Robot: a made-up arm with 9 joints.
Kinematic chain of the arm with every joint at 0, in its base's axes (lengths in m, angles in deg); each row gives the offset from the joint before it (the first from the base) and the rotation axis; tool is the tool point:
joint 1: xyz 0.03 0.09 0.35 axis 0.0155 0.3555 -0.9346
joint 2: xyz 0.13 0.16 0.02 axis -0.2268 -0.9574 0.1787
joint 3: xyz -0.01 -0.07 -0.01 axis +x
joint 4: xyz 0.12 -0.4 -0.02 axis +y
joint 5: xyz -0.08 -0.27 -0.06 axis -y
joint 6: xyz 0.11 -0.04 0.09 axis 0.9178 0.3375 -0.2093
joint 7: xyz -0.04 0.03 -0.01 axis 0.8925 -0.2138 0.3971
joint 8: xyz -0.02 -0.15 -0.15 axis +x
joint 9: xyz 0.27 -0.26 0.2 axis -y
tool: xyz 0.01 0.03 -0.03
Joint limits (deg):
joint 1: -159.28..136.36
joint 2: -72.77..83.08
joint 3: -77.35..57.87
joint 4: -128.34..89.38
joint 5: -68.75..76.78
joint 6: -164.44..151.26
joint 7: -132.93..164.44
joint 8: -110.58..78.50
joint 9: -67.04..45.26
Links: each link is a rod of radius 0.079 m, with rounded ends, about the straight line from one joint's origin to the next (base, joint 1, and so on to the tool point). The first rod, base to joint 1, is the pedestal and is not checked.
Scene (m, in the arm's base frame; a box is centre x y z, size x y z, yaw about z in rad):
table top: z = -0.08
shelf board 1: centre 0.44 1.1 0.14 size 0.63 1.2 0.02 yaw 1
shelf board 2: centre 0.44 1.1 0.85 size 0.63 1.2 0.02 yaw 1
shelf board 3: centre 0.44 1.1 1.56 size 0.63 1.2 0.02 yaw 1
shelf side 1: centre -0.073 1.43 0.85 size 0.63 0.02 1.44 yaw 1
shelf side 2: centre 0.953 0.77 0.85 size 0.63 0.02 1.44 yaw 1
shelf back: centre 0.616 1.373 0.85 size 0.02 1.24 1.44 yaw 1
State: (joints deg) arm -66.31 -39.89 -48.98 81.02 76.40 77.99 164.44 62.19 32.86
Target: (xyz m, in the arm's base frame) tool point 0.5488 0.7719 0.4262
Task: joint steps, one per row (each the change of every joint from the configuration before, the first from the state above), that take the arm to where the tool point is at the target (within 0.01 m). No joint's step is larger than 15 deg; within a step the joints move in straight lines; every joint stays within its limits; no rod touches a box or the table.
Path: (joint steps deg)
1: -11.98 -1.00 -7.09 -6.25 0.10 -14.05 -0.49 4.08 3.10
2: -11.99 -1.00 -7.09 -6.25 0.09 -14.06 -0.48 4.07 3.10
3: -11.98 -0.99 -7.10 -6.24 0.09 -14.05 -0.49 4.08 3.10
4: -11.99 -1.00 -7.09 -6.25 0.10 -14.05 -0.49 4.08 3.10
5: 14.04 -3.20 10.77 9.42 -3.81 7.97 -10.79 -8.18 -4.54
6: 14.03 -3.20 10.77 9.43 -3.81 7.98 -10.79 -8.17 -4.54
7: 14.04 -3.20 10.77 9.43 -3.81 7.98 -10.79 -8.18 -4.54

